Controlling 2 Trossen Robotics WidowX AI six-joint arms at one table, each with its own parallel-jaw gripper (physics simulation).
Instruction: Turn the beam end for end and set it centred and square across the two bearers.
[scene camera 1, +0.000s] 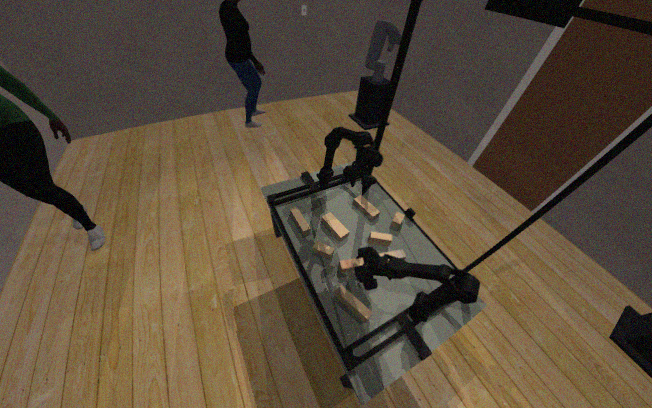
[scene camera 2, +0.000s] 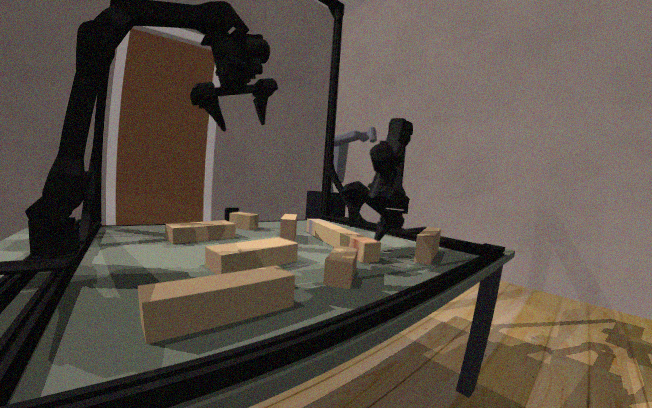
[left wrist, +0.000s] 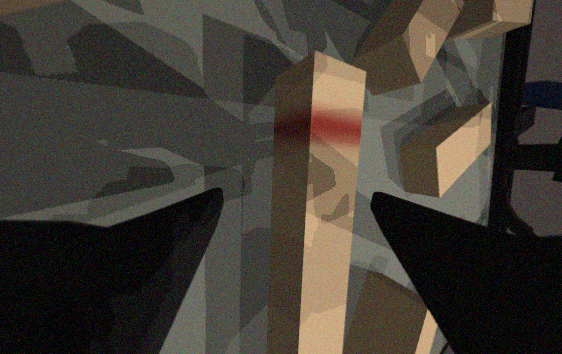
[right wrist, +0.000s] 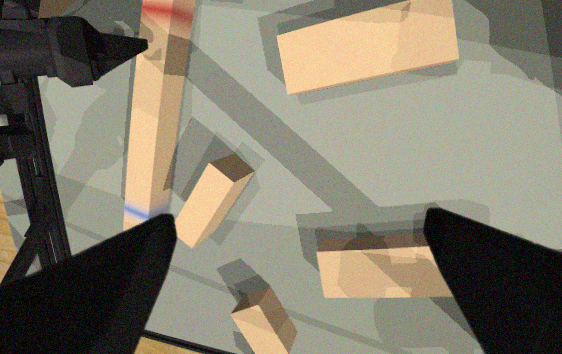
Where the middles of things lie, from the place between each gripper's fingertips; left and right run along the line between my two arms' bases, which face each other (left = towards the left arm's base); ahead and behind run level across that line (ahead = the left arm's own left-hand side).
The beam (scene camera 2: 369, 249) lies 10 cm behind my left hand and 2 cm below it.
The beam lies 27 cm to the left of my right hand, 25 cm below it and 3 cm ahead of it.
